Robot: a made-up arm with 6 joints. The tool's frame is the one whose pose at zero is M. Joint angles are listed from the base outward.
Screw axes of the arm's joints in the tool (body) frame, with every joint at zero. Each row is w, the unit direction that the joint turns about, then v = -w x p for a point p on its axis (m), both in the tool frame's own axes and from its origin. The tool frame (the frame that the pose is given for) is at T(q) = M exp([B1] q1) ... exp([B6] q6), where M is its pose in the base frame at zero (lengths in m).
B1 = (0, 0, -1, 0.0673, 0.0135, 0.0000)
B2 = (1, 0, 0, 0.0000, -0.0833, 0.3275)
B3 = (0, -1, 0, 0.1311, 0.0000, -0.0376)
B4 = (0, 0, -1, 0.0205, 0.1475, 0.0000)
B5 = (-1, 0, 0, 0.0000, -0.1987, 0.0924)
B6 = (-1, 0, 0, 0.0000, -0.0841, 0.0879)
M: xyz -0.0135 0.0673 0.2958 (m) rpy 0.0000 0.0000 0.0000 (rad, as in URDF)
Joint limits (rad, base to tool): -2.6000..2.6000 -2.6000..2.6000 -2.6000..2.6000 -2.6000..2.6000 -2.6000..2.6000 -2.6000..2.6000
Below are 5 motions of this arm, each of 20 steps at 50 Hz.
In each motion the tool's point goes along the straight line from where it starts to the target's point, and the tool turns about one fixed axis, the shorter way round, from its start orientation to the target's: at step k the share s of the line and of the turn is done. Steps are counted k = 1, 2, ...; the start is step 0. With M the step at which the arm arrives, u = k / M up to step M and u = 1 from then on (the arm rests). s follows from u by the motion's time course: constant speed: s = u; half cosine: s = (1 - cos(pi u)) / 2; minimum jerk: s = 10 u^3 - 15 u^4 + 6 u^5.
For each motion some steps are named. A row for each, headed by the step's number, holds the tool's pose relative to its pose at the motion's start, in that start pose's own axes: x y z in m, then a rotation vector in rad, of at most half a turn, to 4 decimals.
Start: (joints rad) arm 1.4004 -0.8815 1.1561 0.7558 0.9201 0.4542
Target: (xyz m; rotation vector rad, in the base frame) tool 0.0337 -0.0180 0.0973 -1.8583 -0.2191 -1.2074
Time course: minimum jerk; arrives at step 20
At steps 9, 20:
9: 0.0195 0.0338 -0.0313 0.2777 -0.1476 0.0890
20: 0.0479 0.0832 -0.0769 0.6826 -0.3626 0.2188

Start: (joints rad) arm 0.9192 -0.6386 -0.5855 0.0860 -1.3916 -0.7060
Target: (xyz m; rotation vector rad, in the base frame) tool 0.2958 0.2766 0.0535 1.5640 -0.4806 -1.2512
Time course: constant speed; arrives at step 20
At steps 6, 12, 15, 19, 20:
6: -0.0217 0.0058 0.0103 0.0133 0.0676 -0.0165
12: -0.0435 0.0116 0.0205 0.0267 0.1352 -0.0330
15: -0.0544 0.0145 0.0256 0.0333 0.1689 -0.0413
19: -0.0688 0.0184 0.0325 0.0422 0.2140 -0.0523
20: -0.0725 0.0194 0.0342 0.0444 0.2253 -0.0550

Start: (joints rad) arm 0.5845 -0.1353 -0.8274 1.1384 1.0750 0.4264
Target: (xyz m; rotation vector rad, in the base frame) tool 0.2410 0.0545 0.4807 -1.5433 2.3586 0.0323
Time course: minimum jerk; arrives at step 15
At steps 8, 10, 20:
8: 0.0146 -0.0458 0.0229 -0.3569 -0.0234 0.0738
10: 0.0205 -0.0643 0.0321 -0.5014 -0.0329 0.1038
20: 0.0260 -0.0814 0.0407 -0.6346 -0.0416 0.1313

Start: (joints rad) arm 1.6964 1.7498 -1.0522 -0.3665 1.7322 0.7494
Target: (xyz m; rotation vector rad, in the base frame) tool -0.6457 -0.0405 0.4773 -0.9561 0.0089 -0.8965
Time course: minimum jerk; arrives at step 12
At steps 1, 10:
1: 0.0000 0.0000 0.0005 -0.0005 0.0009 0.0002
10: 0.0093 0.0003 0.0891 -0.0976 0.1642 0.0433

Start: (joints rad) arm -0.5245 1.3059 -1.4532 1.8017 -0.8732 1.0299
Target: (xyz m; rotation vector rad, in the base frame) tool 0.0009 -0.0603 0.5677 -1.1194 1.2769 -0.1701
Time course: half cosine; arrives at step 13
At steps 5, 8, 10, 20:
5: 0.0043 0.0259 0.0001 -0.0307 0.0093 -0.1113
8: 0.0089 0.0544 0.0003 -0.0644 0.0195 -0.2336
10: 0.0115 0.0702 0.0004 -0.0831 0.0251 -0.3015
20: 0.0132 0.0803 0.0005 -0.0950 0.0287 -0.3448

